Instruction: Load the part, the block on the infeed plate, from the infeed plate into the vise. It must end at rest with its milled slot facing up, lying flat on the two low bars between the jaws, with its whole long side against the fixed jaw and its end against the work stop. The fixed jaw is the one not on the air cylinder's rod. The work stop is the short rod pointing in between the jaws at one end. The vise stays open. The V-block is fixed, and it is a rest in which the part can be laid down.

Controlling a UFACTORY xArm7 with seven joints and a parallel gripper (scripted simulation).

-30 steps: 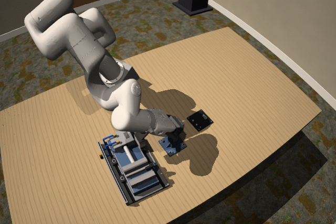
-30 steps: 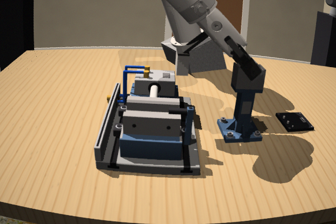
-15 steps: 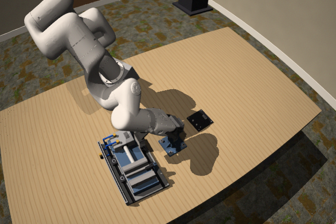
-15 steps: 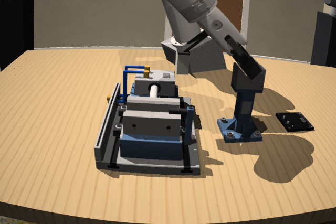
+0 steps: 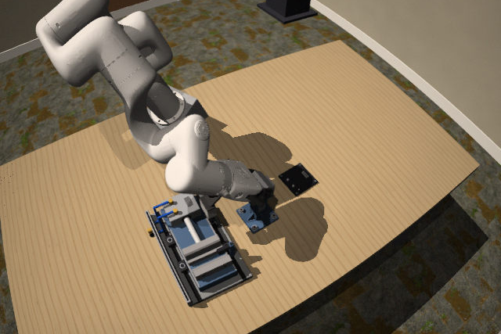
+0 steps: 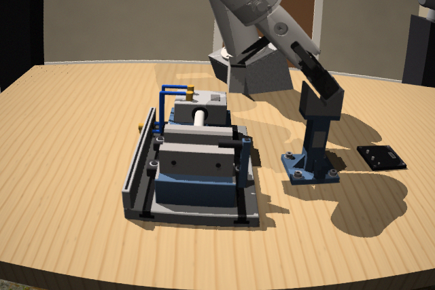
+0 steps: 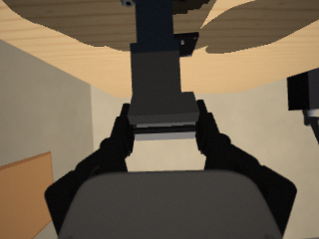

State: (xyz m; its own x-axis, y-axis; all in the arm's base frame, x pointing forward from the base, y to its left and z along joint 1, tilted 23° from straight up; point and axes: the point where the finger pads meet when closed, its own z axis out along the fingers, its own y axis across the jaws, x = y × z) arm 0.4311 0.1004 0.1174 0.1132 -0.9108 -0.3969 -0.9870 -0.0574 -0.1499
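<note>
My gripper is now 11 cm above the blue stand and 1 cm to the right of it. Round my hand: part (right at my hand); then blue base (16 cm below, 1 cm to the left); then blue work stop post (13 cm to the right, 11 cm below, 8 cm ahead).
</note>
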